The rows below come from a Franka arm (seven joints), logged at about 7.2 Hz.
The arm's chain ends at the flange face. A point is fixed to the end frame.
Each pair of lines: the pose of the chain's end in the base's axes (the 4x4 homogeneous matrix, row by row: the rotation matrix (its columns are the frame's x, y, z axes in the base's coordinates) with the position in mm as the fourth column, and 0 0 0 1 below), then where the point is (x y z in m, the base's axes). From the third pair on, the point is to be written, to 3 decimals.
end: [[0.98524 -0.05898 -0.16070 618.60], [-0.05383 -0.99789 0.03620 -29.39], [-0.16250 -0.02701 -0.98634 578.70], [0 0 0 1]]
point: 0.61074 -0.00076 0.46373
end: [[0.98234 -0.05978 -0.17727 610.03], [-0.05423 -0.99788 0.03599 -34.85], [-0.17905 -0.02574 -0.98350 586.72], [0 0 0 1]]
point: 0.60025 -0.00625 0.47189
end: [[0.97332 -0.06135 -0.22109 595.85], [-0.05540 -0.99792 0.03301 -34.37], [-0.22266 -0.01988 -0.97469 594.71], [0 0 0 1]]
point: 0.581 -0.006 0.480
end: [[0.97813 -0.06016 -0.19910 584.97], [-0.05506 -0.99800 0.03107 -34.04], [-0.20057 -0.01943 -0.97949 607.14], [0 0 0 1]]
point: 0.573 -0.006 0.492
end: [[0.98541 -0.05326 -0.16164 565.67], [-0.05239 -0.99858 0.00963 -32.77], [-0.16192 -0.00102 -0.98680 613.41], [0 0 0 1]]
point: 0.558 -0.007 0.498
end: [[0.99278 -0.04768 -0.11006 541.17], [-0.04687 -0.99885 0.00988 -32.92], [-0.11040 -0.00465 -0.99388 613.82], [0 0 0 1]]
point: 0.539 -0.007 0.498
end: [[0.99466 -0.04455 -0.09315 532.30], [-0.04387 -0.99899 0.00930 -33.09], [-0.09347 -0.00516 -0.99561 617.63], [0 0 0 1]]
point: 0.532 -0.007 0.502
